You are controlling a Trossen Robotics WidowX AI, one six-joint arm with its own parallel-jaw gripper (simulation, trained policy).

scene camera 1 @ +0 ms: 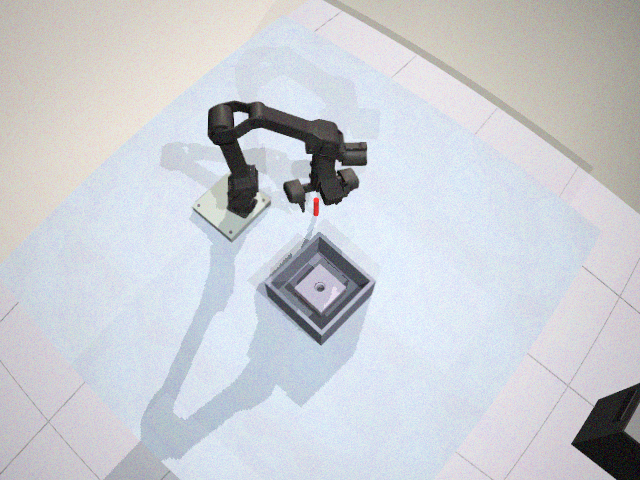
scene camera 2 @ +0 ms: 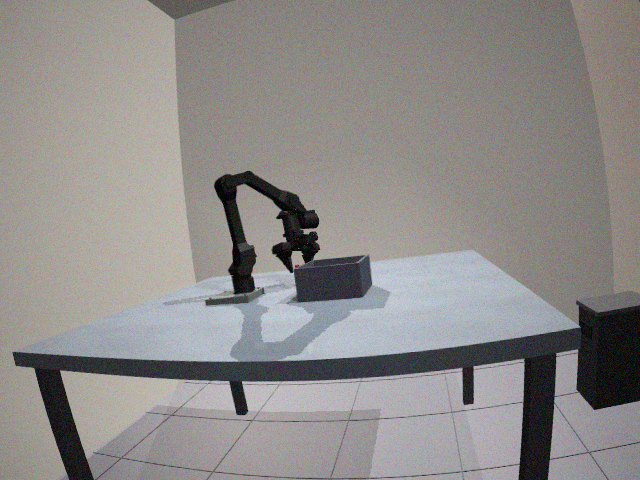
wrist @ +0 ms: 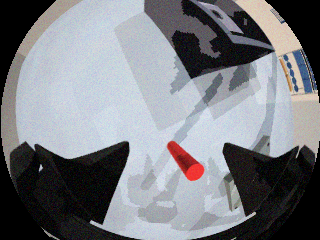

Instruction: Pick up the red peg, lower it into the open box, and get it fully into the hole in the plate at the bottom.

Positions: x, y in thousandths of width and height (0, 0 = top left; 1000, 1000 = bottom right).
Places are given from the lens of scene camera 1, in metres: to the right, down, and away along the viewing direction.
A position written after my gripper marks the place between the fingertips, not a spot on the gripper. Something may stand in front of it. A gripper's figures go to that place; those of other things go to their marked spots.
my gripper (scene camera 1: 499, 432): 0.00, -0.08, 1.54
dark grey box (scene camera 1: 562, 593): 0.10, 0.11, 1.48
pale plate (scene camera 1: 499, 605): 0.00, 0.13, 1.48
